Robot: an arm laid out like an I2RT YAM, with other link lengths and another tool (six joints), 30 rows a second.
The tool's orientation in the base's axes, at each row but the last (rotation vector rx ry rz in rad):
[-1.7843, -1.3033, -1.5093]
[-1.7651, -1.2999, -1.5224]
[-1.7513, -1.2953, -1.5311]
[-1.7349, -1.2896, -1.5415]
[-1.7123, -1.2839, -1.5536]
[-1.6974, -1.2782, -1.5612]
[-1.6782, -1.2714, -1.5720]
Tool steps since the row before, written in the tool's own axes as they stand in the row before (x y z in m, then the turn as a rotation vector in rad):
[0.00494, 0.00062, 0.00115, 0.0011, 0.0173, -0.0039]
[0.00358, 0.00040, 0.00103, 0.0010, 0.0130, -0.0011]
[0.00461, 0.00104, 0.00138, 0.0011, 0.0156, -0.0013]
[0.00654, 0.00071, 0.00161, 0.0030, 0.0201, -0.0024]
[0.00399, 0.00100, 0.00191, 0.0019, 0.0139, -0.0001]
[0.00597, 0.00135, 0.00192, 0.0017, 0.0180, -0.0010]
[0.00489, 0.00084, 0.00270, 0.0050, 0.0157, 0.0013]
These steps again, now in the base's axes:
[0.00085, 0.00245, 0.00440, 0.0130, -0.0105, 0.0060]
[0.00063, 0.00192, 0.00315, 0.0107, -0.0063, 0.0042]
[0.00125, 0.00225, 0.00420, 0.0128, -0.0076, 0.0049]
[0.00088, 0.00317, 0.00592, 0.0161, -0.0099, 0.0080]
[0.00143, 0.00242, 0.00356, 0.0119, -0.0056, 0.0050]
[0.00151, 0.00283, 0.00556, 0.0150, -0.0082, 0.0059]
[0.00149, 0.00334, 0.00431, 0.0138, -0.0043, 0.0081]

